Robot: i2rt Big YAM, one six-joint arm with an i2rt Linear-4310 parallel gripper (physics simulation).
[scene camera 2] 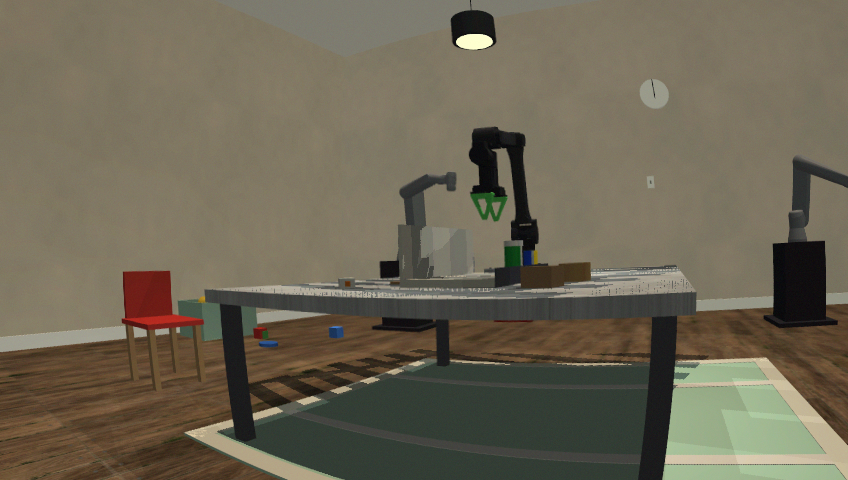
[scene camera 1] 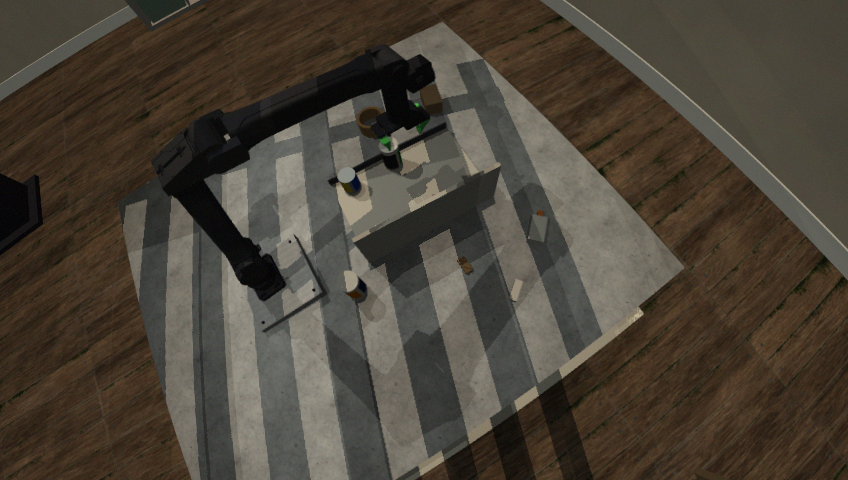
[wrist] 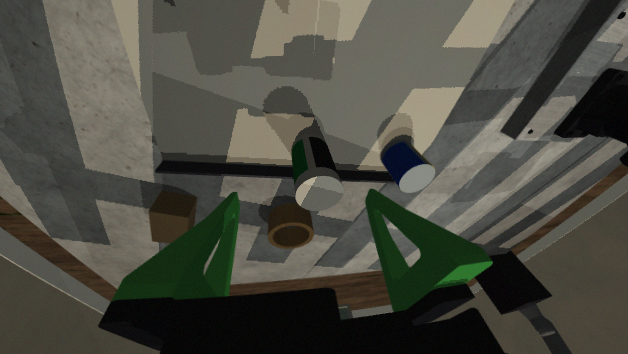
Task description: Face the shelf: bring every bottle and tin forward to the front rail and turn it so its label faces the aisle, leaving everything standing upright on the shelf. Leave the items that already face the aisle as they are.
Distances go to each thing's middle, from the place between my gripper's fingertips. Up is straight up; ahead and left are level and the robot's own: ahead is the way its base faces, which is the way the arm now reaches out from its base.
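Scene:
My gripper: 2 cm past the black rail (wrist: 168, 167), 10 cm to the right of it, 16 cm above it. Shelf (scene camera 1: 437, 181): 4 cm behind my hand, 5 cm to the right of it, 10 cm below it. Cream shelf board (scene camera 1: 437, 162): 3 cm behind my hand, 4 cm to the right of it, 18 cm below it. Grey shelf back panel (scene camera 1: 429, 214): 5 cm behind my hand, 19 cm to the right of it, 10 cm below it.

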